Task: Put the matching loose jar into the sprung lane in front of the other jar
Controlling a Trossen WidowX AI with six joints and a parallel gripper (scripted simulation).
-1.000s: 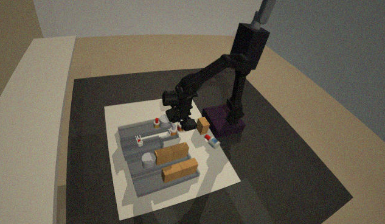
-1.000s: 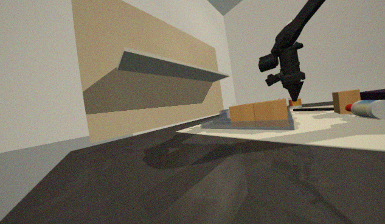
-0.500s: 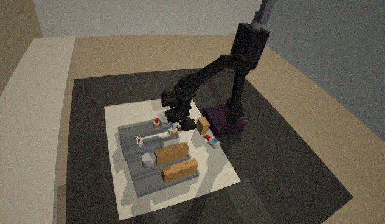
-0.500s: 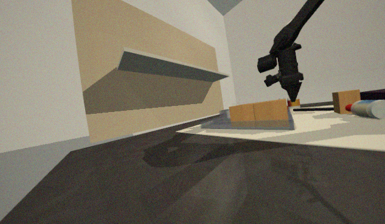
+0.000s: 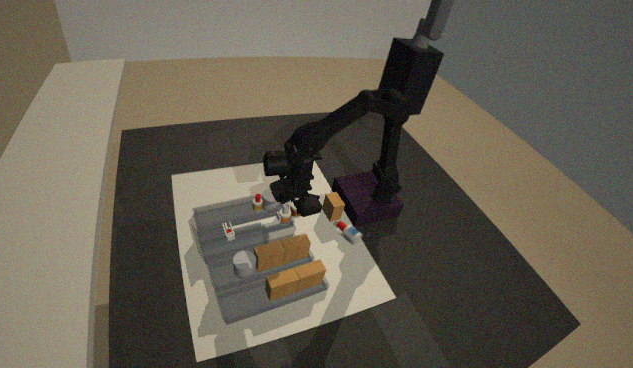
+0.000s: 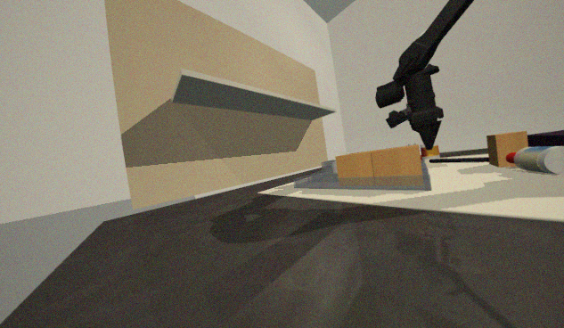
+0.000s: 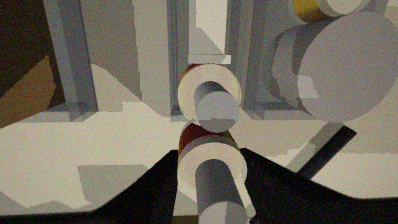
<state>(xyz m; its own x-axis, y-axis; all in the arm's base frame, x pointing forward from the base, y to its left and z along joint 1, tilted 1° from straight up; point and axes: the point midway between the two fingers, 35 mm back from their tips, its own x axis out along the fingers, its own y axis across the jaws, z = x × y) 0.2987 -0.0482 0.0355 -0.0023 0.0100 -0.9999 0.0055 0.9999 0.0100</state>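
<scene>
Now: gripper tip 100 mm to the left of the black stick, 60 mm past it and 50 mm above it. Also, from my gripper tip: white pusher rod 140 mm ahead, 30 mm to the left.
</scene>
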